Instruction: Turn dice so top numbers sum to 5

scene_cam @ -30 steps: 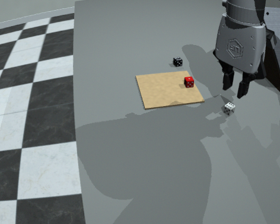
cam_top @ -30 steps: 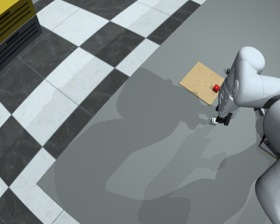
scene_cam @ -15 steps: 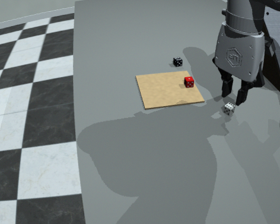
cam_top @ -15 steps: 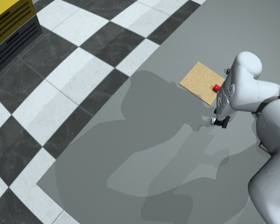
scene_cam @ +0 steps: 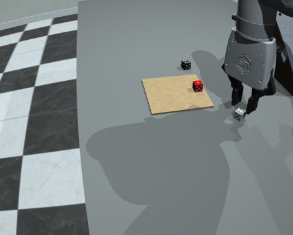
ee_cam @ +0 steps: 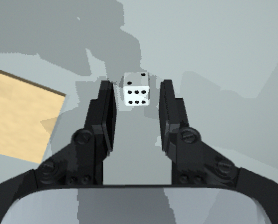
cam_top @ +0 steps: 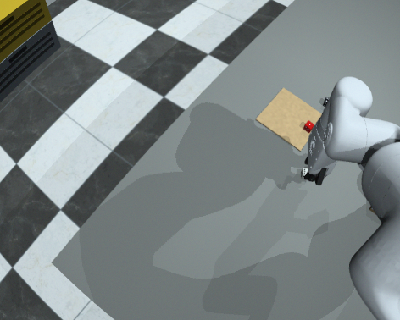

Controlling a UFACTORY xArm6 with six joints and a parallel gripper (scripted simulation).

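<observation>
Now: the white die 4 cm below my hand and 1 cm ahead of it. Round my hand: red die: 11 cm to the right, 8 cm ahead, 3 cm below; then tan mat: 13 cm ahead, 10 cm to the right, 4 cm below; then black die: 22 cm to the right, 8 cm ahead, 4 cm below.
</observation>
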